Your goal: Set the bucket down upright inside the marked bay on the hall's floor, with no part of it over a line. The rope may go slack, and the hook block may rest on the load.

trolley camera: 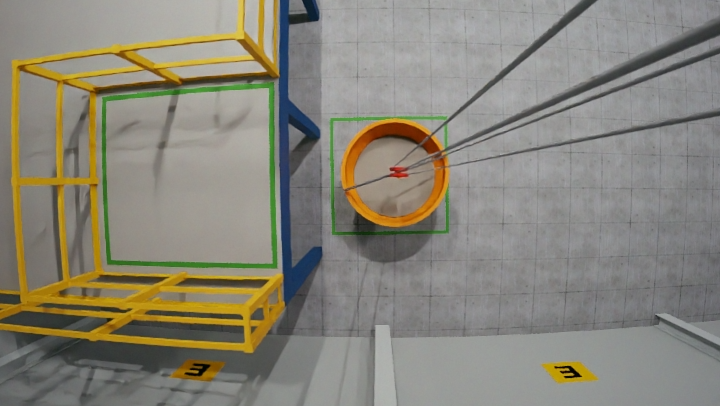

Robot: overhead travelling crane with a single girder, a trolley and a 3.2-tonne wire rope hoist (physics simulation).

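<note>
The round orange bucket (378, 161) is upright in the middle of the view, seen from above. Its rim lies mostly within the green outline of the floor bay (332, 206) and overlaps the right line in this view. A wider strip of bay shows below it and on its left. A shadow lies below the bucket; whether its base touches the floor is hidden. My red hook block (398, 171) is over the bucket's middle, shut on its sling, with thin legs running to the rim on the left and right. The hoist ropes look straight and run up to the upper right.
A raised platform with a blue edge beam (285, 176) and blue struts stands left of the bay. Yellow railings (18, 151) surround a second green outline (275, 201) on it. A grey wall with a pale column (384, 363) and yellow signs (569, 372) runs along the bottom.
</note>
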